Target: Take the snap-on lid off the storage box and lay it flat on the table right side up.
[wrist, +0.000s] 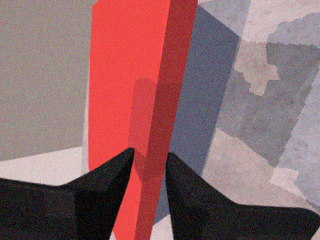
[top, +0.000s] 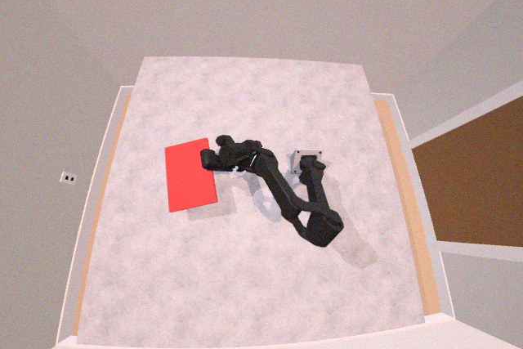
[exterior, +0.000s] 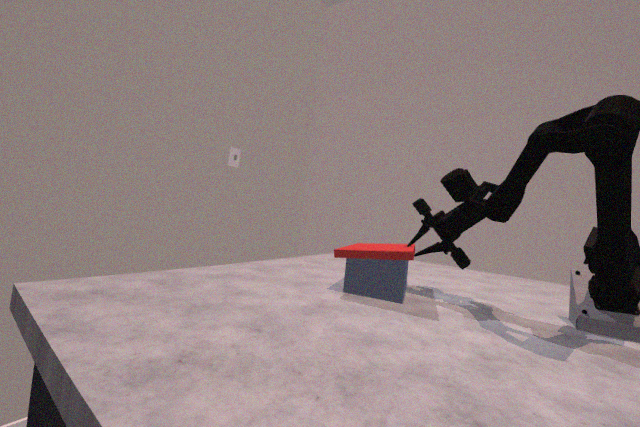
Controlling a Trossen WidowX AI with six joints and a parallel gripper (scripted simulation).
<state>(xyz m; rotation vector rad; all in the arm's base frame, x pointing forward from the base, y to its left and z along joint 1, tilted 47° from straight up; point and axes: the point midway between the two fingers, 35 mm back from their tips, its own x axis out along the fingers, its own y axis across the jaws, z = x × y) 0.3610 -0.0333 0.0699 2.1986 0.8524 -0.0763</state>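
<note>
The lid is 80 mm ahead of my gripper tip and 10 mm to the left of it. Also, from my gripper tip: storage box (70 mm ahead, 60 mm below, 10 mm to the left).
</note>
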